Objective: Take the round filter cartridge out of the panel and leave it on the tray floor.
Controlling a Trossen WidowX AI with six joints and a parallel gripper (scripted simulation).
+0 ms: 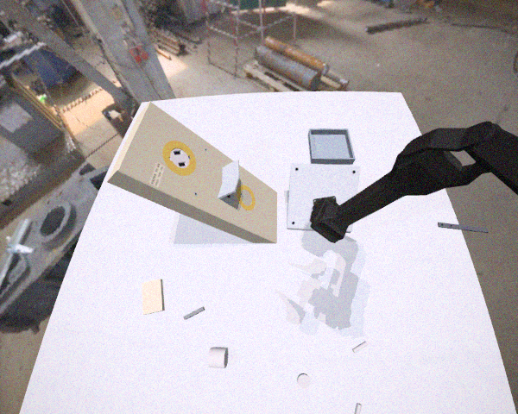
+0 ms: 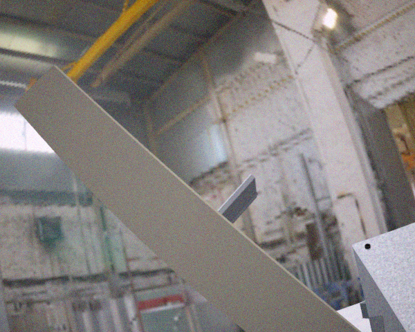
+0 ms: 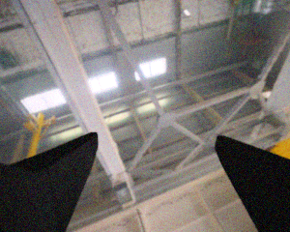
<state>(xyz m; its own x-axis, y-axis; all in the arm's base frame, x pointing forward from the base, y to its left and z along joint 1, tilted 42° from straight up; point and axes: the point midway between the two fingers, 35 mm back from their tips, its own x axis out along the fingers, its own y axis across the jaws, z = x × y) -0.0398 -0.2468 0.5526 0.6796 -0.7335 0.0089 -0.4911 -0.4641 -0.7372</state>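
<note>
Now: gripper tip 290 mm short of the round white filter cartridge, 200 mm to the left of it and 370 mm above it. The rest, counted from my gripper tip: beige card 450 mm ahead, 50 mm to the left, 640 mm below; then grey tray 150 mm behind, 440 mm to the right, 640 mm below; then grey bracket 190 mm ahead, 190 mm to the right, 460 mm below.
</note>
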